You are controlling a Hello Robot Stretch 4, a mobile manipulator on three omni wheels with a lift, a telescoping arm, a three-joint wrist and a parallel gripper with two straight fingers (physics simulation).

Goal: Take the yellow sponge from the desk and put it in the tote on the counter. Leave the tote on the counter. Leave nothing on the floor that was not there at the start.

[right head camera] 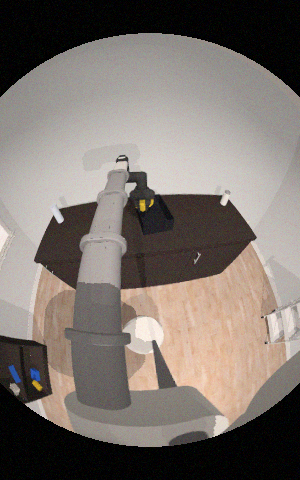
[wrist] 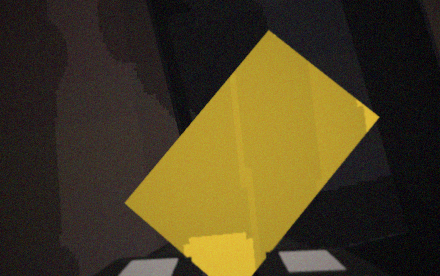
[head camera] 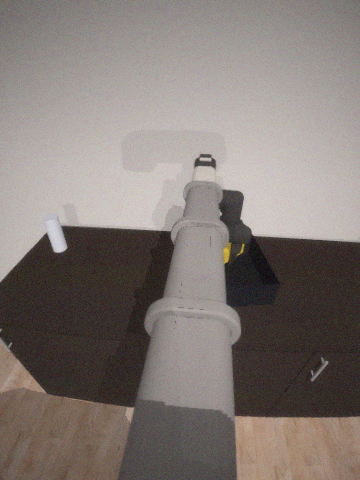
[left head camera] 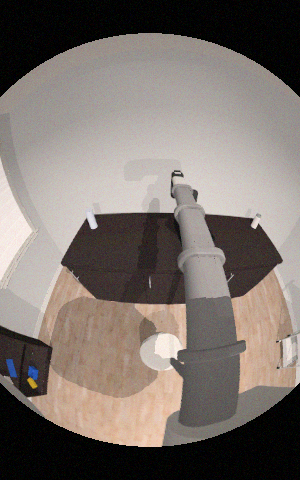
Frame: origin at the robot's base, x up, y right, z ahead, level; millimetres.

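Seen in the pictures: gripper, fingertip midpoint: [right head camera: 142, 210] [wrist: 228, 248]; robot's base, origin of the base link: [right head camera: 143, 333] [left head camera: 160, 350].
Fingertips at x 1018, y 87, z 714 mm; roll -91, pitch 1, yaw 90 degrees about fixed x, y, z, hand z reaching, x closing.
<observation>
Offsets run from my fingertips to a thing's top centre. Level surfaces: height alone.
The yellow sponge @(dz +53, dx +45, dy +14 mm) [head camera: 227, 253] [right head camera: 143, 205] [wrist: 250, 145] is held by my gripper [wrist: 228, 248], which is shut on it near one corner. In the wrist view the sponge is turned diagonally, with its left corner overlapping the strip left of the tote. The black open tote @(dz +86, dx -36, dy +68 mm) [head camera: 252, 295] [right head camera: 157, 226] [wrist: 362, 172] stands on the dark counter @(dx -136 mm) [head camera: 90, 285] [left head camera: 117, 242] [right head camera: 205, 222]. The gripper and sponge are over the tote's left and rear part; their exact height above it is unclear. My arm hides part of the tote in the head view and nearly all of it in the left head view.
A pale cylinder @(dz +165, dx +34, dy -729 mm) [head camera: 56, 234] [left head camera: 91, 220] [right head camera: 57, 214] stands at the counter's left, another @(dz +263, dx +12, dy +782 mm) [left head camera: 256, 221] [right head camera: 225, 198] at its right. The wall is close behind. The desk @(dx -946 mm) [left head camera: 42, 352] [right head camera: 40, 350] holds blue items and a small yellow block [left head camera: 32, 383] [right head camera: 37, 385]. A white round object [left head camera: 150, 352] is below.
</observation>
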